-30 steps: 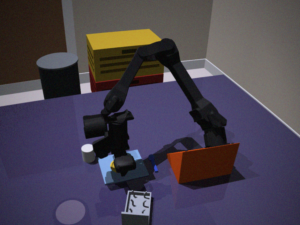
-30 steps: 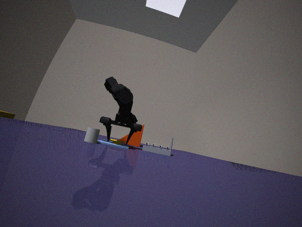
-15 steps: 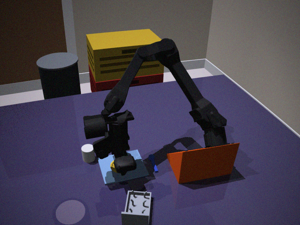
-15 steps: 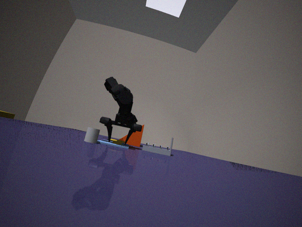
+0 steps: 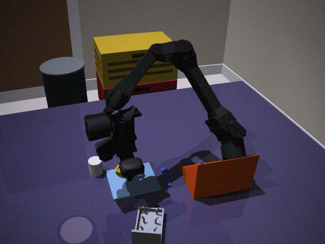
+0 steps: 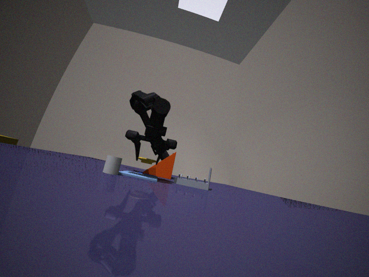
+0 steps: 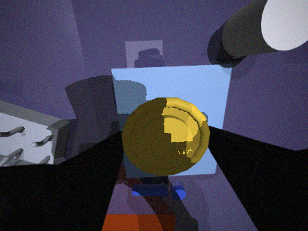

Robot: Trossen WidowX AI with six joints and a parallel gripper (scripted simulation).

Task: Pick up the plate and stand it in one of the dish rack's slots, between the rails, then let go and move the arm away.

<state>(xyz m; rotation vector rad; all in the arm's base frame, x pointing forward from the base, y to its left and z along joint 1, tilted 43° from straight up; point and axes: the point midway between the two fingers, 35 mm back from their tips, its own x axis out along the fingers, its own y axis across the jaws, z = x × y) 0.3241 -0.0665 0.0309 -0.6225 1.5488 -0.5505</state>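
The grey dish rack is 2 cm behind my gripper tip, 18 cm to the left of it and 3 cm below it. Round my gripper tip: white cup 9 cm ahead, 8 cm to the right, 3 cm below; then yellow plate 1 cm above; then blue spoon 13 cm behind, 1 cm to the right, 5 cm below.
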